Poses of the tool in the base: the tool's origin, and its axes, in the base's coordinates. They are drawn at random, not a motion.
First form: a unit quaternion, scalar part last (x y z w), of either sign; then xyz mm.
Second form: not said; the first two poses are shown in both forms.
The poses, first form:
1: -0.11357, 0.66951, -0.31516, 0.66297, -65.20, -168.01, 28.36
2: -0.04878, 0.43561, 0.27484, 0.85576, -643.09, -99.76, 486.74
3: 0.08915, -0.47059, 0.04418, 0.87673, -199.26, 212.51, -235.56
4: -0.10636, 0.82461, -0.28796, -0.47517, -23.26, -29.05, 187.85
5: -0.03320, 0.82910, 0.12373, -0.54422, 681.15, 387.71, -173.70
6: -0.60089, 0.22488, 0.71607, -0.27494, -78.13, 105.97, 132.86
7: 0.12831, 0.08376, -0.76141, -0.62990, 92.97, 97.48, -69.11
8: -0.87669, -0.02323, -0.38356, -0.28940, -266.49, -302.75, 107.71
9: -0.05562, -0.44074, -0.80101, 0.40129, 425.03, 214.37, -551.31
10: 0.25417, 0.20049, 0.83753, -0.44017, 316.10, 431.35, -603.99
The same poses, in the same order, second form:
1: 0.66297, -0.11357, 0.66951, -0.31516, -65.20, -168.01, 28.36
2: 0.85576, -0.04878, 0.43561, 0.27484, -643.09, -99.76, 486.74
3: 0.87673, 0.08915, -0.47059, 0.04418, -199.26, 212.51, -235.56
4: 0.47517, 0.10636, -0.82461, 0.28796, -23.26, -29.05, 187.85
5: 0.54422, 0.03320, -0.82910, -0.12373, 681.15, 387.71, -173.70
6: 0.27494, 0.60089, -0.22488, -0.71607, -78.13, 105.97, 132.86
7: 0.62990, -0.12831, -0.08376, 0.76141, 92.97, 97.48, -69.11
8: 0.28940, 0.87669, 0.02323, 0.38356, -266.49, -302.75, 107.71
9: 0.40129, -0.05562, -0.44074, -0.80101, 425.03, 214.37, -551.31
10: 0.44017, -0.25417, -0.20049, -0.83753, 316.10, 431.35, -603.99
